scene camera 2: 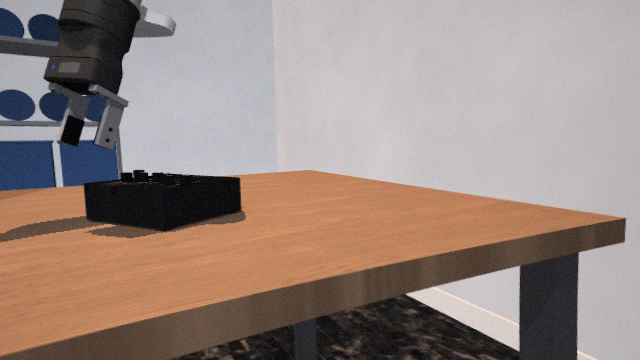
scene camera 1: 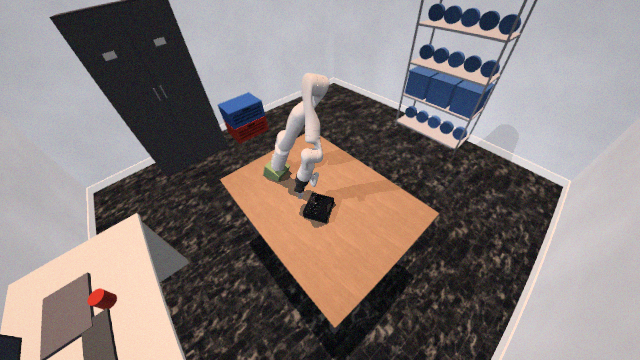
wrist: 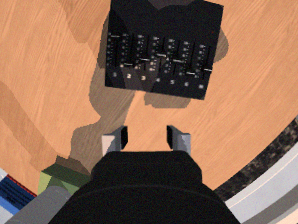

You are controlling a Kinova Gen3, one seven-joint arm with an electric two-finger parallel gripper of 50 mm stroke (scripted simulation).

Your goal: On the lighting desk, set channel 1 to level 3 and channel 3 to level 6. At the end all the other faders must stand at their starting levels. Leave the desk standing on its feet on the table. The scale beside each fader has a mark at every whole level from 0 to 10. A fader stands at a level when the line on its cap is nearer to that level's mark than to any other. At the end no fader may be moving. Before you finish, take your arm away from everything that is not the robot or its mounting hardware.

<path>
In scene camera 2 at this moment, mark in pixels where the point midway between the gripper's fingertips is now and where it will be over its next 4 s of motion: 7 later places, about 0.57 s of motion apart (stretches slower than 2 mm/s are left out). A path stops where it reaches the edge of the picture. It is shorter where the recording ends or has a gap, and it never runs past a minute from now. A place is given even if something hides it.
My gripper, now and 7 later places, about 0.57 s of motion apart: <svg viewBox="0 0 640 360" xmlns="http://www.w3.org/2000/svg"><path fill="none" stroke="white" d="M84 145L79 147L79 147L86 144L99 138L113 130L125 120L139 109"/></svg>
</path>
